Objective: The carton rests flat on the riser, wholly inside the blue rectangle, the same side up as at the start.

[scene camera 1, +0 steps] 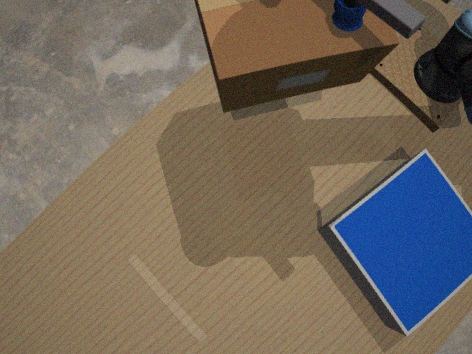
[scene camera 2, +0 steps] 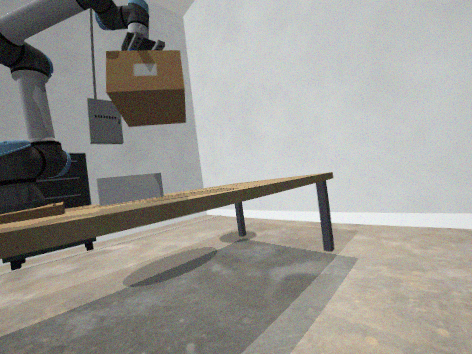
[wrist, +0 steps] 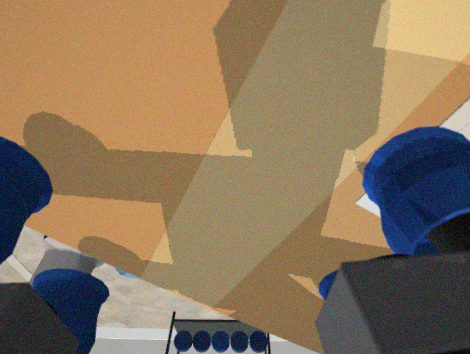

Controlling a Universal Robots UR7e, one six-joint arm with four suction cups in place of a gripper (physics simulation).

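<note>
The brown carton (scene camera 1: 280,40) (scene camera 2: 145,107) (wrist: 100,75) hangs in the air, well above the table. Much of its underside shows in scene camera 2, and it seems tilted. My gripper (scene camera 2: 142,45) is on its top face, shut on the carton by suction. One blue suction cup (scene camera 1: 348,17) shows over the top face. In the wrist view one cup (wrist: 70,295) shows past the carton's slanting edge; its contact is unclear. The riser (scene camera 1: 362,281) stands apart from the carton, with the blue rectangle (scene camera 1: 400,240) on top inside a white border.
The wooden table (scene camera 1: 90,260) (scene camera 2: 200,200) lies below, with the carton's shadow beside the riser. The arm's dark lower part (scene camera 1: 440,70) is at the upper right. A wall box (scene camera 2: 105,122) and dark cabinet (scene camera 2: 77,175) are in the background.
</note>
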